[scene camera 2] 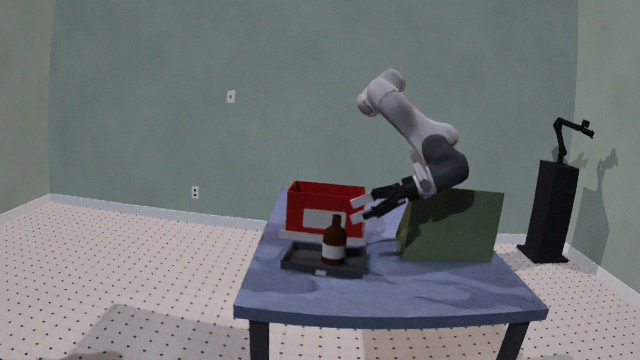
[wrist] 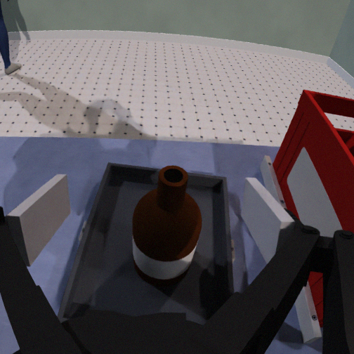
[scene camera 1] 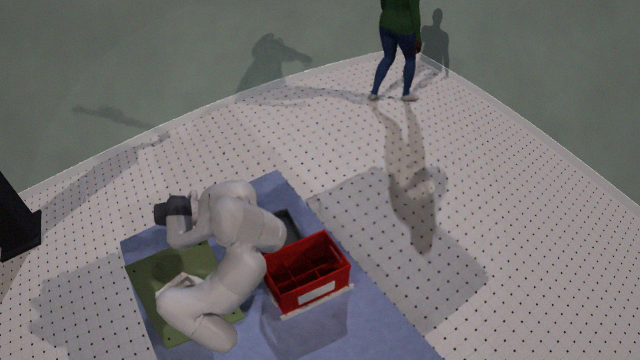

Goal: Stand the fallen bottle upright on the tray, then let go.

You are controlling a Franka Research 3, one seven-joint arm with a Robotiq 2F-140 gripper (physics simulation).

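Observation:
A brown bottle with a white label [scene camera 2: 334, 241] [wrist: 167, 225] stands upright on the dark grey tray [scene camera 2: 300, 267] [wrist: 85, 255], inside its low rim. In the scene camera 1 view part of the tray [scene camera 1: 289, 225] shows behind the arm, and the bottle does not show there. My gripper [scene camera 2: 358, 210] [wrist: 155, 195] is open wide and empty. In the scene camera 2 view its fingertips are up and to the right of the bottle's neck, apart from it. In the wrist view the bottle appears between the two spread fingers, farther off.
A red crate with compartments [scene camera 1: 315, 287] [scene camera 2: 300, 200] [wrist: 320, 165] stands beside the tray on the blue table [scene camera 2: 390, 300]. A green slanted block [scene camera 1: 150, 285] [scene camera 2: 455, 230] stands under the arm. A person [scene camera 1: 397, 45] stands on the floor beyond the table.

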